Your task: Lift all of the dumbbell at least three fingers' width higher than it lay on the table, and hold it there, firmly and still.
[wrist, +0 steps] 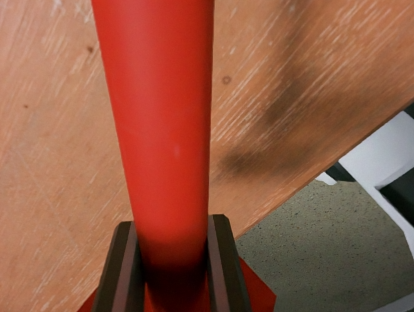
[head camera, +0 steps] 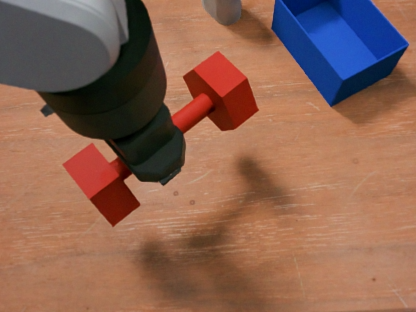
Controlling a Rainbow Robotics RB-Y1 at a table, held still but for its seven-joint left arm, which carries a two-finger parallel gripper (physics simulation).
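The red dumbbell [head camera: 193, 114] [wrist: 165, 125] has two blocky ends joined by a round bar. In the head view it hangs above the table, and its shadow lies apart from it, to the lower right. My gripper [wrist: 174, 250] is shut on the dumbbell's bar, with one dark finger against each side of it in the wrist view. In the head view the gripper comes down over the middle of the bar and hides that part and the fingertips' grip.
A blue open box [head camera: 337, 47] stands at the upper right of the head view. Part of a grey rounded object [head camera: 223, 10] shows at the top edge, left of the box. The wooden table's [head camera: 325, 225] [wrist: 55, 165] edge crosses the wrist view at the lower right, with speckled floor beyond.
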